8 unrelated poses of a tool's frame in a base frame.
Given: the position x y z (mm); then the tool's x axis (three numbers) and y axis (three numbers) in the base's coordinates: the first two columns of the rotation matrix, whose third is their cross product.
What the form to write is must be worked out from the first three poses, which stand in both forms.
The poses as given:
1: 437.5, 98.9, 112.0, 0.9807, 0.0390, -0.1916, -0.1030, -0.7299, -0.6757
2: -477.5, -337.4, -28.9, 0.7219, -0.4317, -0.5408, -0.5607, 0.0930, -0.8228
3: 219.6, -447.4, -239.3, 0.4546, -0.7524, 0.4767, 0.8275, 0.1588, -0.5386
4: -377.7, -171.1, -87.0, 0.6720, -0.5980, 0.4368, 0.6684, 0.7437, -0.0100
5: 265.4, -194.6, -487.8, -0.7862, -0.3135, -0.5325, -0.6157, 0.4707, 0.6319
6: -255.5, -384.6, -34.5, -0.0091, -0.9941, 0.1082, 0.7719, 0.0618, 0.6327
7: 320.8, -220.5, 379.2, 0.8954, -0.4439, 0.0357, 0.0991, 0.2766, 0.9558
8: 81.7, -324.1, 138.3, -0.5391, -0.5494, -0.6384, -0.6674, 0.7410, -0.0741
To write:
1:
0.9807, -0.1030, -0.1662, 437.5
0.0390, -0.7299, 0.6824, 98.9
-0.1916, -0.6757, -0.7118, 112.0
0, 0, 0, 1

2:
0.7219, -0.5607, 0.4055, -477.5
-0.4317, 0.0930, 0.8972, -337.4
-0.5408, -0.8228, -0.1749, -28.9
0, 0, 0, 1

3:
0.4546, 0.8275, 0.3295, 219.6
-0.7524, 0.1588, 0.6393, -447.4
0.4767, -0.5386, 0.6948, -239.3
0, 0, 0, 1

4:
0.6720, 0.6684, -0.3189, -377.7
-0.5980, 0.7437, 0.2987, -171.1
0.4368, -0.0100, 0.8995, -87.0
0, 0, 0, 1

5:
-0.7862, -0.6157, 0.0525, 265.4
-0.3135, 0.4707, 0.8247, -194.6
-0.5325, 0.6319, -0.5631, -487.8
0, 0, 0, 1

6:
-0.0091, 0.7719, -0.6357, -255.5
-0.9941, 0.0618, 0.0893, -384.6
0.1082, 0.6327, 0.7668, -34.5
0, 0, 0, 1

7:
0.8954, 0.0991, -0.4342, 320.8
-0.4439, 0.2766, -0.8523, -220.5
0.0357, 0.9558, 0.2917, 379.2
0, 0, 0, 1

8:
-0.5391, -0.6674, 0.5138, 81.7
-0.5494, 0.7410, 0.3861, -324.1
-0.6384, -0.0741, -0.7661, 138.3
0, 0, 0, 1

